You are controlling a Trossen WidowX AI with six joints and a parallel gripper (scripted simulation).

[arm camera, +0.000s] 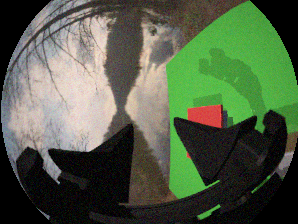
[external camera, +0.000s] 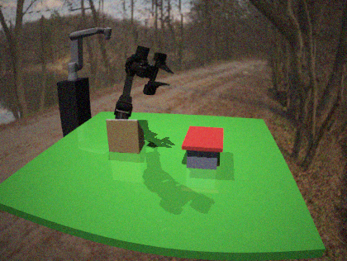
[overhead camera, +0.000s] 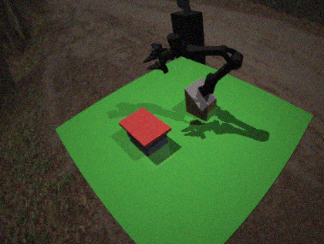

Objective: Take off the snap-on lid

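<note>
Now: the red lid 130 mm ahead of my gripper tip, 90 mm to the left of it and 270 mm below it. Also, from my gripper tip: dark storage box (130 mm ahead, 90 mm to the left, 320 mm below).
</note>
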